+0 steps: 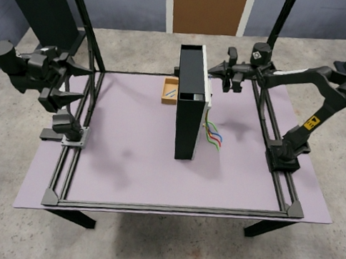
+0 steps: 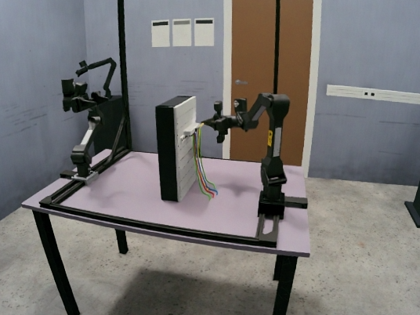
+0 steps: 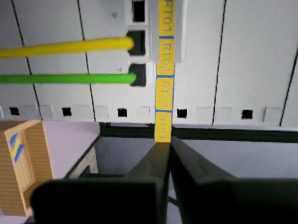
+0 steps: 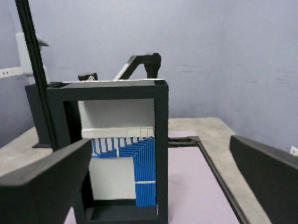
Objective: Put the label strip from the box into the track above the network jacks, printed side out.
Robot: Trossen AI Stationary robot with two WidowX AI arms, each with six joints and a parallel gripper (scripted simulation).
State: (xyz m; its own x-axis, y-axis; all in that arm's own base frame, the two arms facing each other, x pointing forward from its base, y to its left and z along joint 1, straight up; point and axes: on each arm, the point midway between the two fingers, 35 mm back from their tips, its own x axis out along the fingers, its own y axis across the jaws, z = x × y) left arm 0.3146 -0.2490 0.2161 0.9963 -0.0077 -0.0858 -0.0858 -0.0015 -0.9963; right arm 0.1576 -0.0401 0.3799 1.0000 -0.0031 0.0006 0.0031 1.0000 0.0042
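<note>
Now: left hand 4 cm short of the yellow label strip and 2 cm to the left of it. Also, from my left hand: white jack panel 13 cm ahead, 8 cm below, 5 cm to the right.
</note>
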